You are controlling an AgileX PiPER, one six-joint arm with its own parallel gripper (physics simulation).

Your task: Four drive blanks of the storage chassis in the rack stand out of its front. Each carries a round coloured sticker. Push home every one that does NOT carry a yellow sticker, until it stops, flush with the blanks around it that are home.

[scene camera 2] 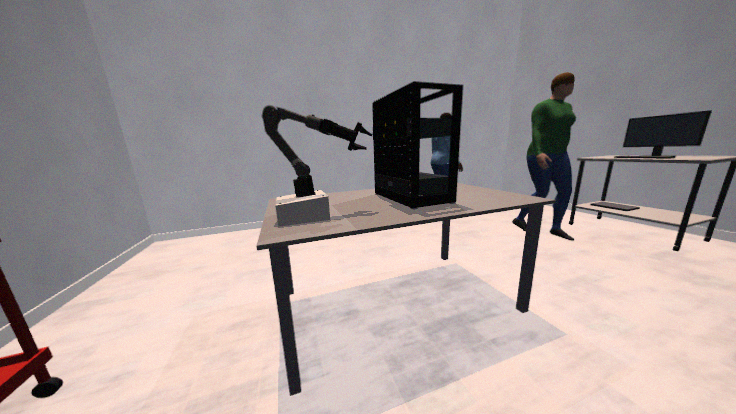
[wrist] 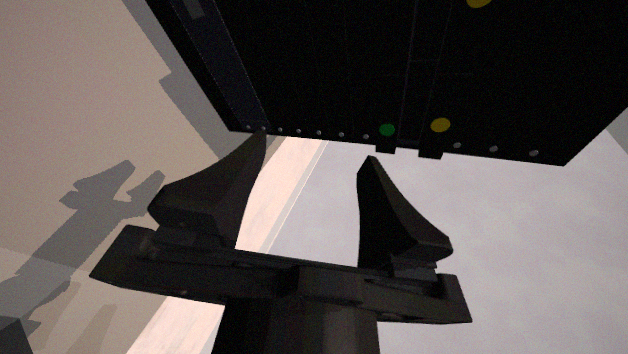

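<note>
The black rack [scene camera 2: 457,149] [wrist: 560,159] stands on the table, with the storage chassis [scene camera 2: 434,128] in its upper part. In the wrist view, a blank with a green sticker [wrist: 386,129] and a blank with a yellow sticker [wrist: 440,125] stand out side by side, their ends jutting past the rack's edge. Another yellow sticker [wrist: 479,2] is cut by the top edge. The fourth sticker does not show there. In the scene view the stickers are tiny. My gripper [scene camera 2: 369,142] [wrist: 315,154] is open and empty in front of the rack; its right finger is near the green-stickered blank, apparently apart.
The arm's pale base [scene camera 2: 302,210] stands at the left of the table [scene camera 2: 355,222]. A person in green [scene camera 2: 549,128] is right of the table; a person in blue [scene camera 2: 441,149] shows through the rack. A second table [scene camera 2: 653,159] bears a monitor [scene camera 2: 667,129]. A red frame [scene camera 2: 18,314] is at far left.
</note>
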